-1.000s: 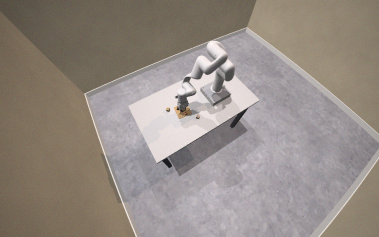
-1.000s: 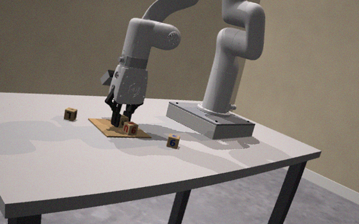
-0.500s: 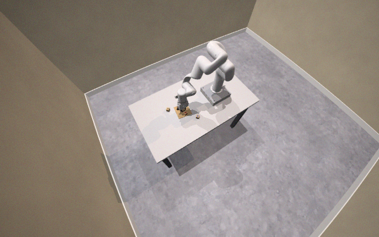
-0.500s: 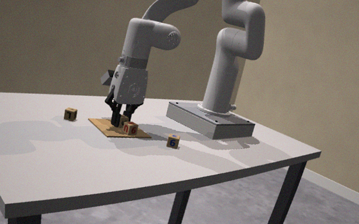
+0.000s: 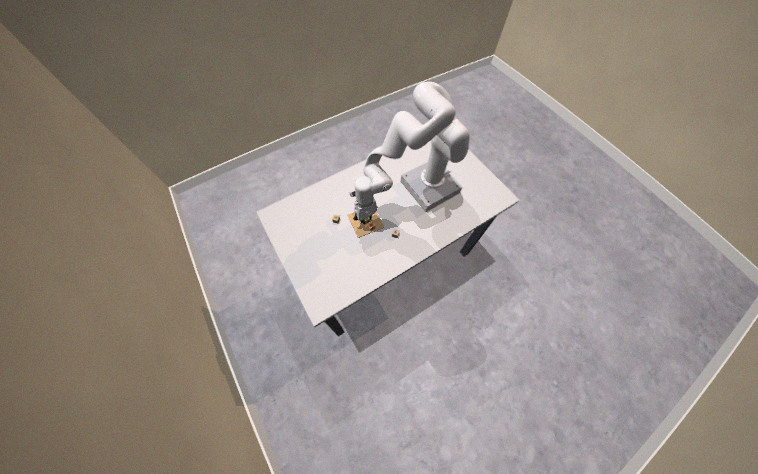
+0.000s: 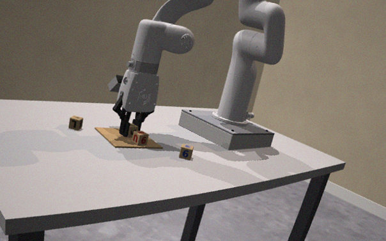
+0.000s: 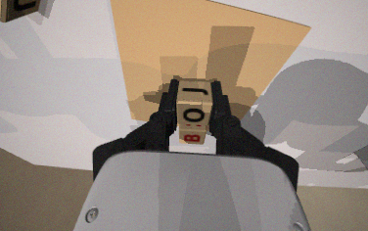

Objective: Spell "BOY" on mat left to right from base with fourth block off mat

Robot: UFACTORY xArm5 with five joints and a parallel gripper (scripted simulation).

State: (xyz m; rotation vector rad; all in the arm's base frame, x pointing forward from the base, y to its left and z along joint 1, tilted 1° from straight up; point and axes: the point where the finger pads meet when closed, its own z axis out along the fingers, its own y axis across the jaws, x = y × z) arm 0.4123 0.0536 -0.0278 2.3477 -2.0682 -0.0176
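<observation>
Right now my hand is 1 cm above the wooden block. The rest, counted from my hand: tan mat 3 cm below.
</observation>
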